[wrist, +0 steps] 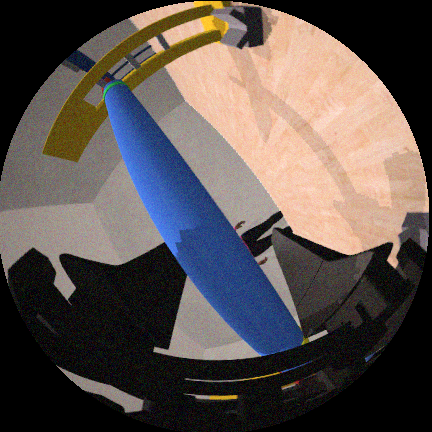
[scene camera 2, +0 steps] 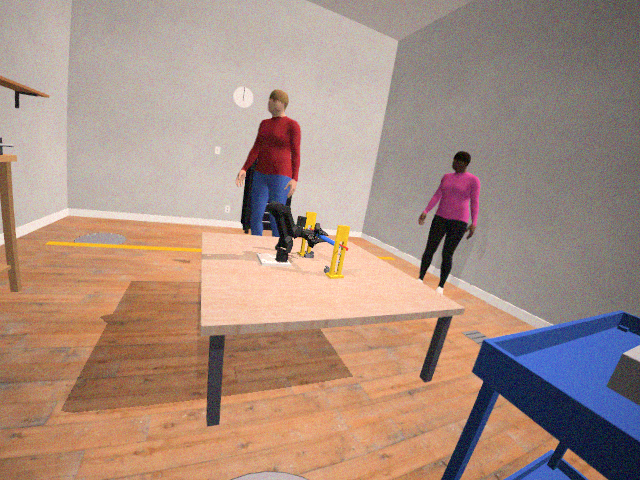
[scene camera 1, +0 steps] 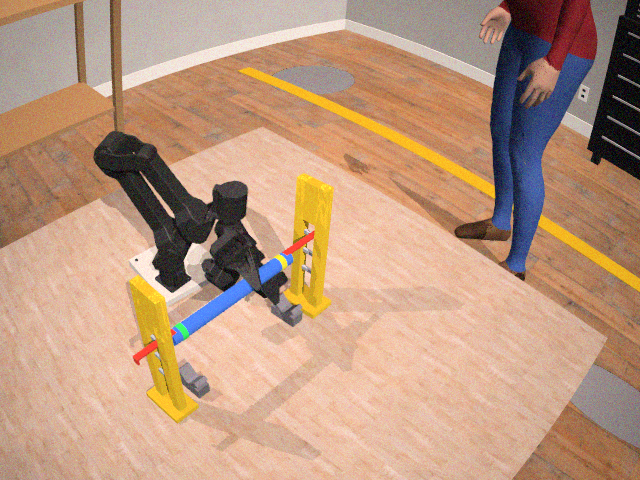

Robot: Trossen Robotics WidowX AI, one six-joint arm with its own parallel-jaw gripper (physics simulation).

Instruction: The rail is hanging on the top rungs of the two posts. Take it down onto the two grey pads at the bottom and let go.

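Frame: origin at the arm's base, x back, y down, z right, level; millimetres.
Seen in the pictures: gripper, between the fingertips: (wrist: 233,234) (scene camera 1: 268,296); arm's base, origin of its link: (scene camera 2: 281,260) (scene camera 1: 172,279).
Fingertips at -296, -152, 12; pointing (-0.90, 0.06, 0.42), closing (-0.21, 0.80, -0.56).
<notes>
Pixels of each thing's top centre, then the offset from my fingertips to it, as dx, dy, dz. Level surfaces: height alone.
- rail, centre of its top: (wrist: 137,186) (scene camera 1: 231,290) (scene camera 2: 326,236) +43, -21, +49
- grey pad, centre of its top: (wrist: 223,28) (scene camera 1: 191,372) +55, +126, +161
- wooden table, height of its surface: dy +169
The rail (scene camera 1: 211,312) (scene camera 2: 326,239) (wrist: 165,190) is a blue bar with green and yellow bands and thin red ends. It spans the two yellow posts (scene camera 1: 147,304) (scene camera 1: 321,248), its red ends at about top-rung height. Whether the ends bear on the rungs, I cannot tell. My gripper (scene camera 1: 261,281) (wrist: 233,234) is shut on the rail, nearer the yellow band; the rail runs slantwise between the fingers in the wrist view. One grey pad (scene camera 1: 194,380) (wrist: 245,27) lies by the left post's foot, the other (scene camera 1: 287,310) (wrist: 414,227) near the right post's foot.
The arm's white base plate (scene camera 1: 142,264) (scene camera 2: 267,259) is on the wooden table (scene camera 1: 439,372) (scene camera 2: 289,302), behind the rail. The posts stand on yellow feet (scene camera 1: 178,410) (scene camera 1: 317,308). A blue cart (scene camera 2: 522,366) and two people (scene camera 2: 279,144) (scene camera 2: 457,201) are away from the table.
</notes>
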